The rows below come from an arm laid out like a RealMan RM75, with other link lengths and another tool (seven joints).
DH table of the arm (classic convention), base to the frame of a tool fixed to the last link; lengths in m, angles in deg. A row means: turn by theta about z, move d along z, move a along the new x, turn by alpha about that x. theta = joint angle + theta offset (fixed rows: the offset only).
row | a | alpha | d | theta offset
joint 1 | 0 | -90 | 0.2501 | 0
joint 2 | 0 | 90 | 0 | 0
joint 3 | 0 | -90 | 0.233 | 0
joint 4 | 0 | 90 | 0 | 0
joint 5 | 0 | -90 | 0.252 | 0
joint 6 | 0 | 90 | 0 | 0
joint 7 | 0.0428 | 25.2 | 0.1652 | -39.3
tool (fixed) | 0 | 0 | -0.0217 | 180
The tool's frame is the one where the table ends.
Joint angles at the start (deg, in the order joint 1, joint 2, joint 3, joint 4, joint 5, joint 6, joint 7):
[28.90, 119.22, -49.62, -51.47, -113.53, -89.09, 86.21]
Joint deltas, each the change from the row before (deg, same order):
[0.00, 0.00, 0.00, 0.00, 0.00, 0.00, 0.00]
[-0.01, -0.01, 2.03, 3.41, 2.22, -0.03, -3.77]
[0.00, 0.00, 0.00, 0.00, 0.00, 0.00, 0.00]
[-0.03, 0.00, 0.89, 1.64, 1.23, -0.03, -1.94]
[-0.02, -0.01, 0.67, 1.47, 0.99, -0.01, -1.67]
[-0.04, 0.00, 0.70, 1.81, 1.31, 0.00, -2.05]
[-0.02, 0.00, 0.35, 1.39, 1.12, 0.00, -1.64]
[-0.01, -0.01, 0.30, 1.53, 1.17, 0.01, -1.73]
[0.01, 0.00, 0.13, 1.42, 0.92, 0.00, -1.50]
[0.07, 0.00, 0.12, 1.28, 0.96, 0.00, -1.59]
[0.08, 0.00, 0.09, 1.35, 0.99, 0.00, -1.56]
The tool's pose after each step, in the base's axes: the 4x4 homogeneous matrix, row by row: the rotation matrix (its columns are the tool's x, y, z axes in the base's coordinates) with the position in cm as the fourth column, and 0 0 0 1 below. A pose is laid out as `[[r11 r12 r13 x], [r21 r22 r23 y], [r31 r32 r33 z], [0 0 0 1]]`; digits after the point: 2 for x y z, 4 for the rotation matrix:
[[-0.9043 -0.1226 -0.4089 27.51], [-0.3805 0.6657 0.6420 37.76], [0.1935 0.7361 -0.6486 2.83], [0 0 0 1]]
[[-0.8903 -0.0874 -0.4469 28.11], [-0.3927 0.6440 0.6565 37.57], [0.2304 0.7600 -0.6077 2.36], [0 0 0 1]]
[[-0.8903 -0.0874 -0.4469 28.11], [-0.3927 0.6440 0.6565 37.57], [0.2304 0.7600 -0.6077 2.36], [0 0 0 1]]
[[-0.8818 -0.0705 -0.4663 28.34], [-0.4014 0.6313 0.6636 37.48], [0.2476 0.7723 -0.5850 2.12], [0 0 0 1]]
[[-0.8747 -0.0567 -0.4813 28.55], [-0.4083 0.6212 0.6689 37.38], [0.2610 0.7816 -0.5665 1.88], [0 0 0 1]]
[[-0.8655 -0.0393 -0.4994 28.76], [-0.4172 0.6083 0.6752 37.25], [0.2773 0.7927 -0.5429 1.55], [0 0 0 1]]
[[-0.8573 -0.0273 -0.5142 28.87], [-0.4261 0.5983 0.6786 37.16], [0.2891 0.8008 -0.5245 1.26], [0 0 0 1]]
[[-0.8488 -0.0146 -0.5286 28.98], [-0.4348 0.5882 0.6819 37.06], [0.3010 0.8086 -0.5056 0.93], [0 0 0 1]]
[[-0.8417 -0.0046 -0.5400 29.07], [-0.4413 0.5821 0.6829 36.92], [0.3112 0.8131 -0.4920 0.55], [0 0 0 1]]
[[-0.8334 0.0024 -0.5527 29.09], [-0.4517 0.5734 0.6835 36.86], [0.3185 0.8193 -0.4768 0.25], [0 0 0 1]]
[[-0.8253 0.0108 -0.5646 29.10], [-0.4608 0.5651 0.6843 36.78], [0.3265 0.8249 -0.4614 -0.08], [0 0 0 1]]

